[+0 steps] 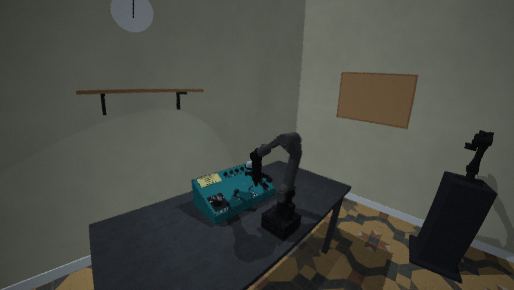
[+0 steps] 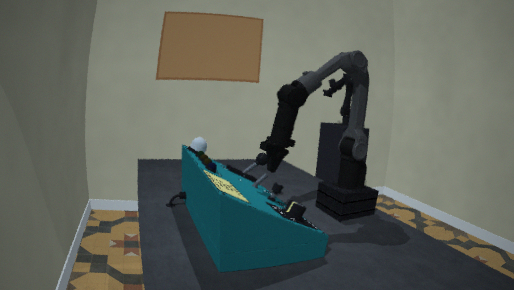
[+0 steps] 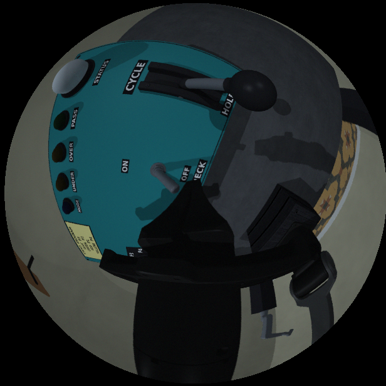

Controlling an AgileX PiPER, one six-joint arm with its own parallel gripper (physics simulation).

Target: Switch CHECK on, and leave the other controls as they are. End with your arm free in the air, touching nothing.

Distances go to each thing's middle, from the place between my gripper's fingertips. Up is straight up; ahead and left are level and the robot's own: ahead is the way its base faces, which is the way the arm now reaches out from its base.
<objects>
My gripper is now 14 cm short of the teal control box [image 2: 242, 227], 6 cm to the right of it and 3 cm above it.
</objects>
